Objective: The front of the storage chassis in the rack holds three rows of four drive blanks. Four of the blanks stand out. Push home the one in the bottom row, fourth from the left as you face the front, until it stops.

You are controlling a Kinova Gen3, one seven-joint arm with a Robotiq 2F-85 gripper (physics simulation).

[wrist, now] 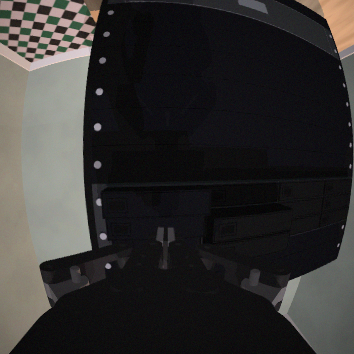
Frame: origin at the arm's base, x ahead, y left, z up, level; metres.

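Seen in the pictures: gripper, between the fingertips: (165, 237).
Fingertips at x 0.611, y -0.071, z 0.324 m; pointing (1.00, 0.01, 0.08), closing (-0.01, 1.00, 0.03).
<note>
Offsets run from my fingertips to a thing's middle.
The floor shows at the top of the wrist view, so the rack appears upside down. The dark storage chassis (310, 240) crosses its lower part. The bottom-row, fourth-from-left blank {dy -0.013, dx +0.080, dz -0.025 m} (155, 202) appears as the large dark block at the chassis's upper left corner in the picture; it stands out from the front. My gripper (165, 237) is shut and empty. Its fingertips overlap the picture just below that blank's face; whether they touch anything cannot be told. The gripper hides part of the neighbouring blanks.
Another blank {dy +0.097, dx +0.083, dz +0.003 m} (250, 225) stands out to the right in the picture. A neighbouring blank (120, 229) lies below the target in the picture. A rack rail with round holes (96, 145) runs down the left. Pale walls (55, 150) flank the rack; checkered floor (45, 30) shows at upper left.
</note>
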